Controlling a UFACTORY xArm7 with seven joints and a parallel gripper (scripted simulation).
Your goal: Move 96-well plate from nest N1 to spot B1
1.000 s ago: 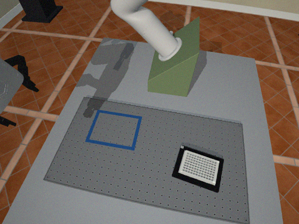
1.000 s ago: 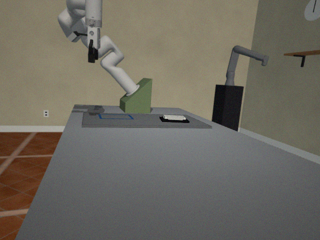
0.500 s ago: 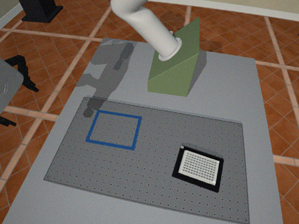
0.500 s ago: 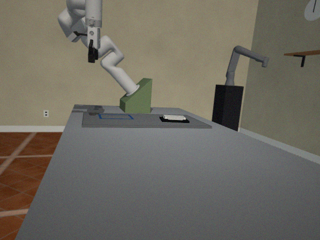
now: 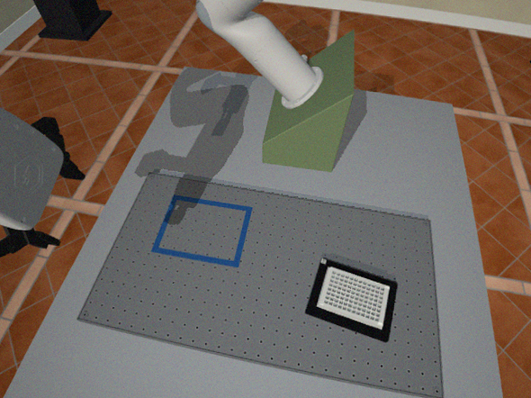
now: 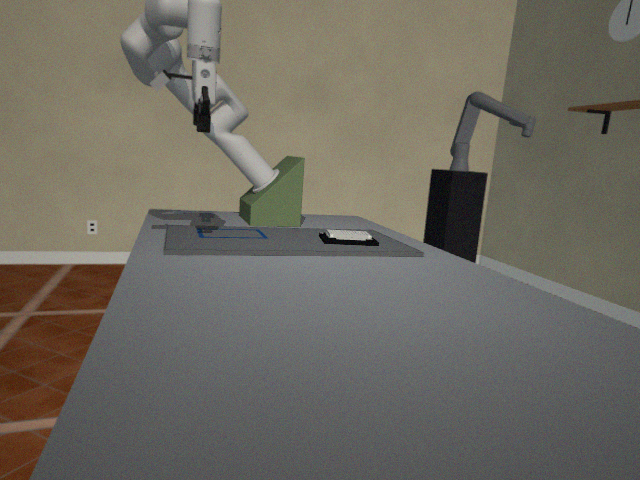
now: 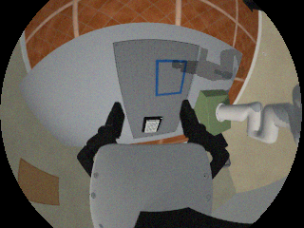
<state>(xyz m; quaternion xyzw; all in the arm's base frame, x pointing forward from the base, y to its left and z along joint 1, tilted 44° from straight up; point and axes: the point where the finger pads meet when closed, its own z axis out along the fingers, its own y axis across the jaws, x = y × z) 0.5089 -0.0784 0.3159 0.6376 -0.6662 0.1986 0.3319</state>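
Now: hand 50 mm past the white 96-well plate, 440 mm to the right of it and 280 mm above it. The rest, counted from my hand: black plate nest: 50 mm behind, 440 mm to the left, 300 mm below.
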